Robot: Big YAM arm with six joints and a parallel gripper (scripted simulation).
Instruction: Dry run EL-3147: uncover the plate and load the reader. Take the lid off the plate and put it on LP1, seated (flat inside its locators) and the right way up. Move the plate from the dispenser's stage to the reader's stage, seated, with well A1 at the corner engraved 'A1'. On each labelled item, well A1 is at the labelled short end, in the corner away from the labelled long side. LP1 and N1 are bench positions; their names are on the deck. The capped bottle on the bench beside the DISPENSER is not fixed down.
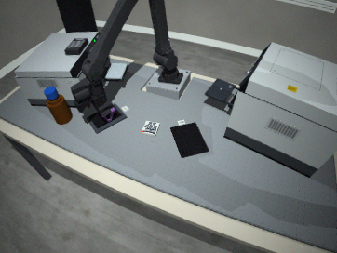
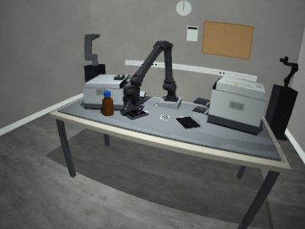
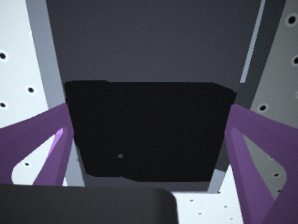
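My gripper is now right at the lidded plate. From my hand the other things lie so: label (9 cm behind, 6 cm to the left, 2 cm below); then LP1 pad (2 cm below); then brown capped bottle (21 cm to the right, 9 cm above, 6 cm ahead).
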